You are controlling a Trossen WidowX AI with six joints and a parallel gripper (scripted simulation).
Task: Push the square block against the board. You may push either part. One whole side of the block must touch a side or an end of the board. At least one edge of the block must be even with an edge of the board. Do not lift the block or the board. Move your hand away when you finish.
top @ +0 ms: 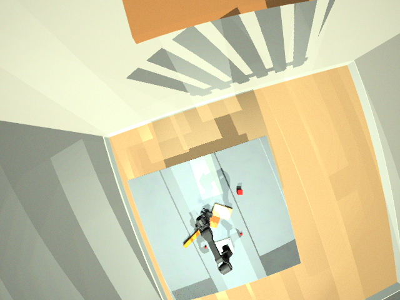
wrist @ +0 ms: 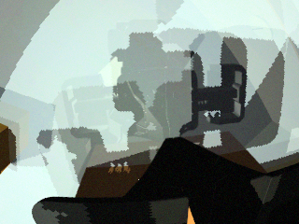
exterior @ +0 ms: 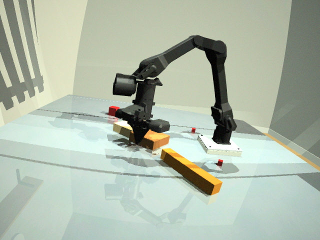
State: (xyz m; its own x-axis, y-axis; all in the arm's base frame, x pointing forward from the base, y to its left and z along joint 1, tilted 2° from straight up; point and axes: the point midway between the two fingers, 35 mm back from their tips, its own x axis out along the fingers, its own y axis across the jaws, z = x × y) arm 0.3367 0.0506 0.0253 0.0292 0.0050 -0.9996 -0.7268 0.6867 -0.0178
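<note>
Right now the orange square block is 50 mm behind my gripper tip, 50 mm to the right of it and 10 mm above it. Round my gripper tip: flat pale block: 150 mm to the right, 10 mm above; then red cube: 90 mm ahead, 360 mm to the right, 10 mm above; then long orange board: 120 mm behind, 180 mm to the left, 10 mm above.
</note>
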